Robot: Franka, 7 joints.
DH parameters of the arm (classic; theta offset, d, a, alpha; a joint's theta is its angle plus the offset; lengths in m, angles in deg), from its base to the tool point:
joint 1: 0 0.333 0 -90
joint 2: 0 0 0 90
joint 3: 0 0.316 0.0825 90
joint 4: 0 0 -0.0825 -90
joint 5: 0 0.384 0 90
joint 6: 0 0 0.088 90
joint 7: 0 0.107 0 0
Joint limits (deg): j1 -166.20..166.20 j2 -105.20..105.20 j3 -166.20..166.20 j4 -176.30..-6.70 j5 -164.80..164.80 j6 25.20..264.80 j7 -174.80..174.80
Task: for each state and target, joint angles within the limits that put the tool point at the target. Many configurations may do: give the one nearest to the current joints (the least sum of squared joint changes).
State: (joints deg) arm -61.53 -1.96 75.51 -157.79 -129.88 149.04 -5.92
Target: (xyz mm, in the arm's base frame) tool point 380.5 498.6 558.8
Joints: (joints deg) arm -53.40 -18.83 98.71 -104.09 -130.08 139.96 -5.92
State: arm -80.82 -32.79 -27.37 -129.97 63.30 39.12 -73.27
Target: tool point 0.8 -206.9 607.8
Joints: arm -80.29 -42.10 -25.45 -139.10 59.17 33.00 -73.27
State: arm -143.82 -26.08 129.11 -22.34 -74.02 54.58 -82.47
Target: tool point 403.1 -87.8 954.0
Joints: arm -152.15 -23.81 127.34 -28.01 -73.69 59.85 -82.47
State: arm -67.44 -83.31 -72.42 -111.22 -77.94 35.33 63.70
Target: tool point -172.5 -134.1 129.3
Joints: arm -53.75 -95.10 -108.11 -153.14 -67.55 39.04 63.70
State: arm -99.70 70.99 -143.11 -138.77 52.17 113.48 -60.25
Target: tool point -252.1 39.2 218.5
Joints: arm -76.71 47.31 -104.84 -166.49 55.73 97.00 -60.25
